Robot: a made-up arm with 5 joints. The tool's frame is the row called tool.
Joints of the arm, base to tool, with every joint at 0 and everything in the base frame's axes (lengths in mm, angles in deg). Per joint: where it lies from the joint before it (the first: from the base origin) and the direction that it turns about. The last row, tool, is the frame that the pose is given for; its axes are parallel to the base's.
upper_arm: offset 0 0 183 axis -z
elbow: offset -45 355 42 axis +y
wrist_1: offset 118 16 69 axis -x
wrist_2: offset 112 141 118 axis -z
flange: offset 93 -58 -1 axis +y
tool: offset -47 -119 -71
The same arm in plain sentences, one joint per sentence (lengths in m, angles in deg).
The arm has five revolute joints in a row. What follows holds with every joint at zero, and every direction is one of the base frame's. Joint 1 sits 0.183 m along +z from the base frame's origin and rotates about -z. Joint 2 sits 0.045 m along -x and 0.355 m along +y and 0.042 m along +z from joint 1 and rotates about +y. Joint 3 sits 0.118 m along +x and 0.016 m along +y and 0.069 m along +z from joint 2 and rotates about -x. Joint 4 sits 0.112 m along +x and 0.141 m along +y and 0.118 m along +z from joint 3 and rotates about -z. Joint 5 sits 0.093 m along +x and 0.058 m along -y and 0.001 m along -z from joint 4 and rotates about +y. The tool frame, which is the frame that the pose is given for, sits 0.047 m along -x and 0.119 m along -y and 0.071 m along -z from joint 5; its axes are parallel to the base frame's.
